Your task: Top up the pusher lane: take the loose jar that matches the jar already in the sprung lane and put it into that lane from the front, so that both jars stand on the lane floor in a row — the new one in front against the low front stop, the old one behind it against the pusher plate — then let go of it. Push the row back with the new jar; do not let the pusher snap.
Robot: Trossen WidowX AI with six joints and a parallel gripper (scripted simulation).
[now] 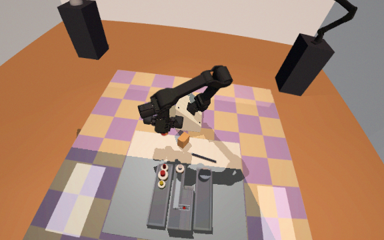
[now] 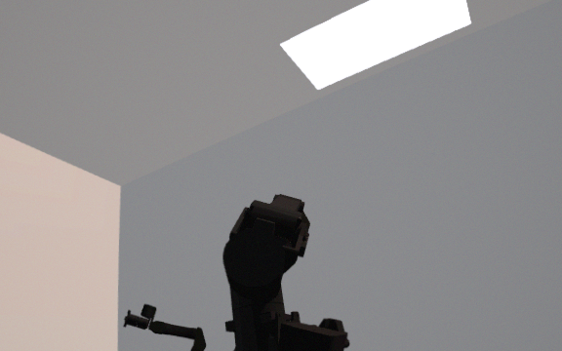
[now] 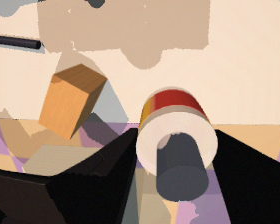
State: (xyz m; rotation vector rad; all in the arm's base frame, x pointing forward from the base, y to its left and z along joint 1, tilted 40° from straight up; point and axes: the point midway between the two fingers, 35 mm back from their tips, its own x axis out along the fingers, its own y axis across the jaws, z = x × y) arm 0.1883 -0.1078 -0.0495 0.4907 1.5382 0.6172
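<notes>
My gripper tip is 160 mm short of the grey jar, 240 mm to the right of it and 100 mm above it. From my gripper tip the other things lie so: grey three-lane rack (300 mm ahead, 150 mm to the left, 110 mm below); then dark stick (50 mm ahead, 240 mm to the left, 130 mm below).
</notes>
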